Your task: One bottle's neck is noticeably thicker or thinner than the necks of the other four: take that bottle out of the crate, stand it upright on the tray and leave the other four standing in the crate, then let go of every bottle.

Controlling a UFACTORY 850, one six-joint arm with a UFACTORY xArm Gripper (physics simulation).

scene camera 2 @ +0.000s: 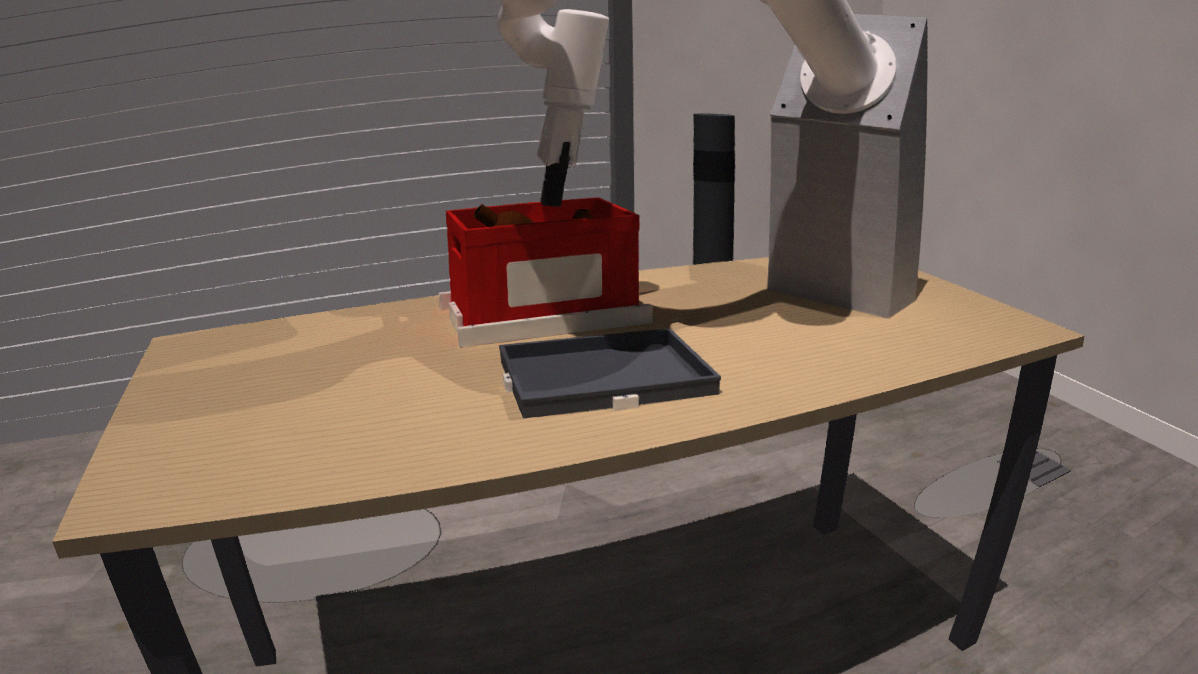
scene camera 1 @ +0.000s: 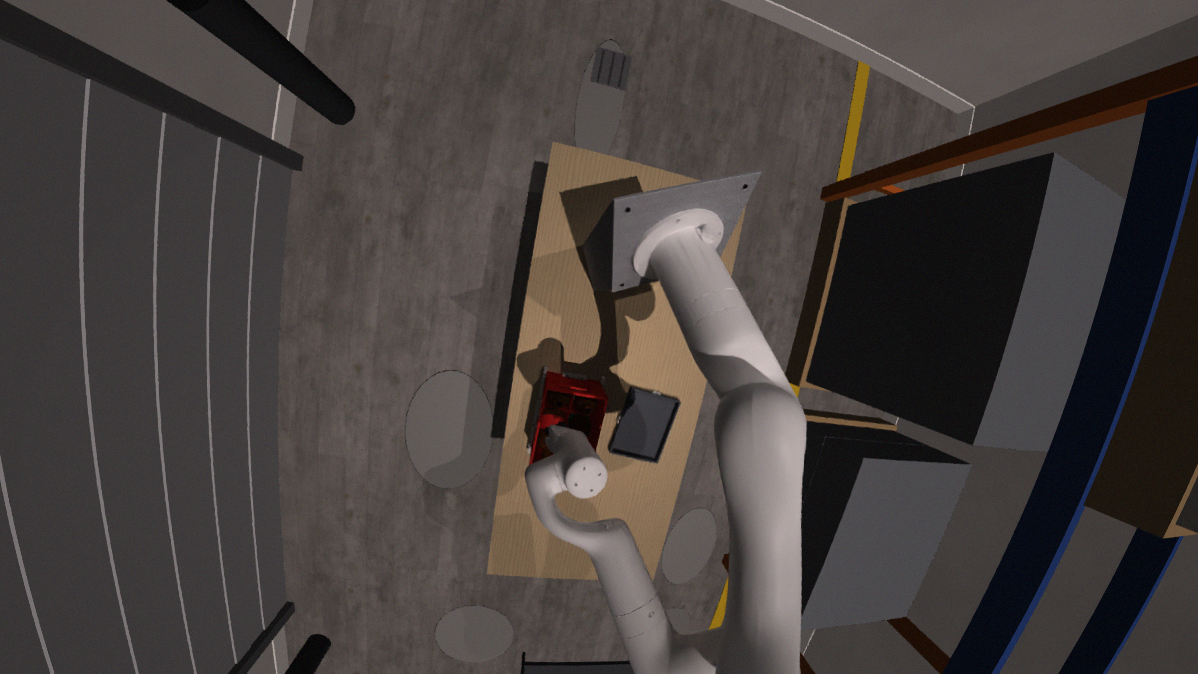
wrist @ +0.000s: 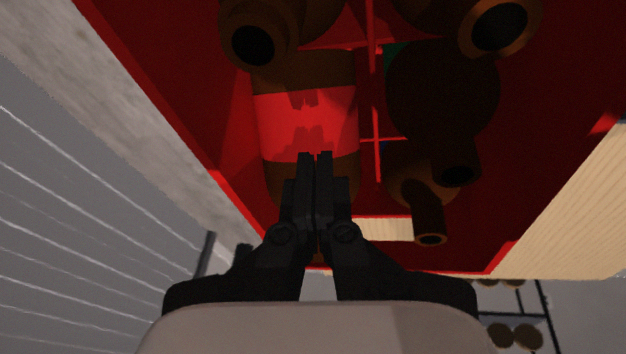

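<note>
My gripper (scene camera 1: 549, 430) (scene camera 2: 551, 203) (wrist: 317, 172) is shut and empty, at rim height over the red crate (scene camera 1: 574, 382) (scene camera 2: 477, 276) (wrist: 550, 150). In the wrist view its fingers overlap a steeply leaning brown bottle with a red label (wrist: 310, 122); its neck is hidden behind them. A bottle at upper left (wrist: 280, 22), one at upper right (wrist: 425, 12), a dark one (wrist: 442, 90) at centre right and one with a slim-looking neck (wrist: 425, 212) at lower right are also in the crate. Neck thickness is hard to compare. The dark tray (scene camera 1: 645, 423) (scene camera 2: 586, 368) holds no bottle.
The crate sits within white edge strips (scene camera 2: 557, 325) on the wooden table (scene camera 2: 335, 435), with the tray beside it. The grey robot pedestal (scene camera 2: 841, 217) stands at the table's far end. The crate walls rise around the bottles, and a thin red divider (wrist: 374, 115) runs between them.
</note>
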